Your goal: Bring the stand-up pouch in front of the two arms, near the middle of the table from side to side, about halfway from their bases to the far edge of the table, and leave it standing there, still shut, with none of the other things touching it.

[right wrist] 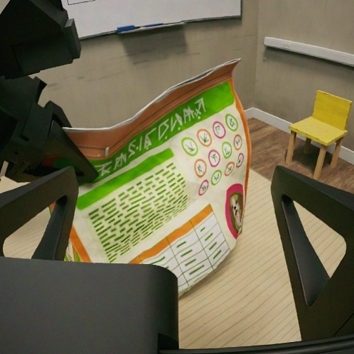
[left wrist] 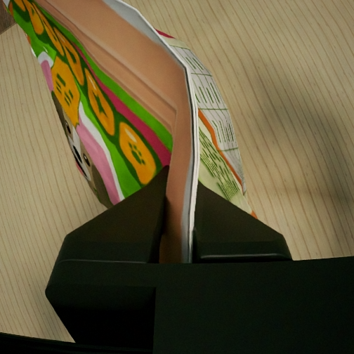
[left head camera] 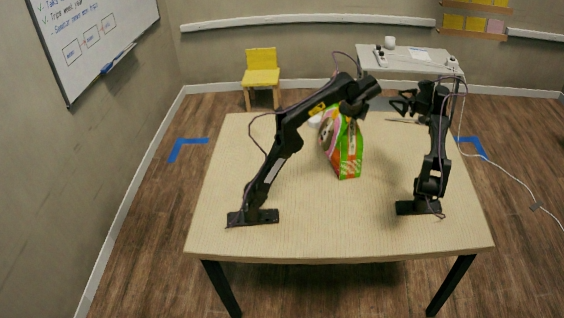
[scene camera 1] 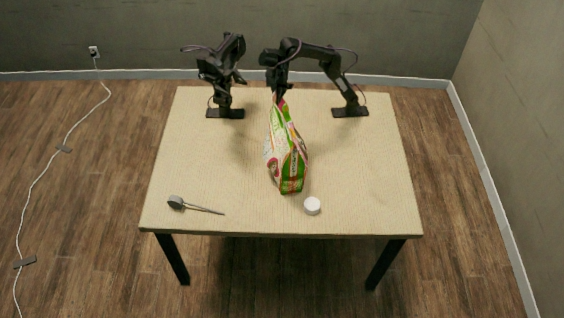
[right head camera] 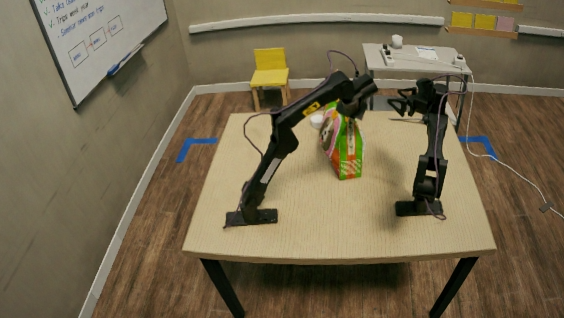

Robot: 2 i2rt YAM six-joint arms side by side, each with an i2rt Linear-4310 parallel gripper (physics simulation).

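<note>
The stand-up pouch (left head camera: pixel 341 142) (right head camera: pixel 342 142) (scene camera 1: pixel 286 150) (left wrist: pixel 102 107) (right wrist: pixel 165 195), green, orange, white and pink with a dog picture, stands near the middle of the table, its top sealed. My left gripper (left head camera: pixel 356 116) (right head camera: pixel 354 115) (scene camera 1: pixel 279 99) (left wrist: pixel 174 176) is shut on the pouch's top edge, at the end nearer the arm bases; the top looks bent there. My right gripper (left head camera: pixel 395 102) (right head camera: pixel 394 102) (right wrist: pixel 174 177) is open and empty, in the air above the table and apart from the pouch.
A white round lid-like object (left head camera: pixel 314 121) (right head camera: pixel 316 121) (scene camera 1: pixel 312 206) stands close to the pouch near the table's far edge. A grey scoop with a long thin handle (scene camera 1: pixel 176 202) lies near the far corner on the right arm's side of the table (left head camera: pixel 310 225) (scene camera 1: pixel 360 215).
</note>
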